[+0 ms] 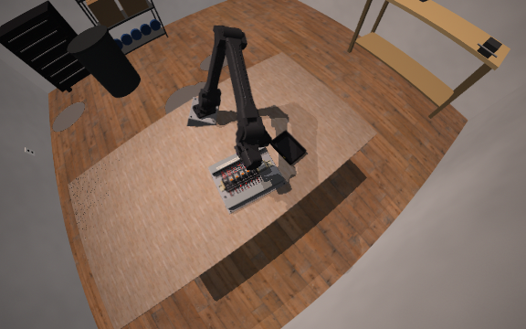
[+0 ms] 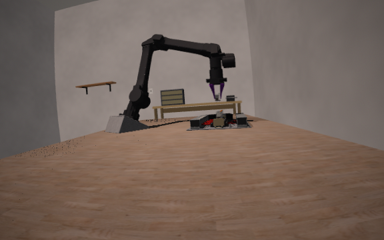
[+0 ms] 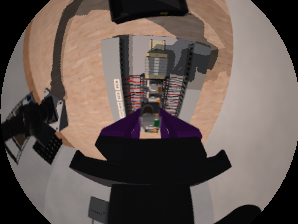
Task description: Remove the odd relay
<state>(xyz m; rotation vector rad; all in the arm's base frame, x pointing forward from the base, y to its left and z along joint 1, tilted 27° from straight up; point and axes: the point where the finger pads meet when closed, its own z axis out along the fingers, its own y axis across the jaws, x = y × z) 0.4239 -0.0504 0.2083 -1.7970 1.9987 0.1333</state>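
Right now my hand is 230 mm to the right of the black tray and 120 mm above it. The rest, counted from my hand: grey panel (10 mm ahead, 30 mm to the right, 130 mm below); then relay (right at my hand).
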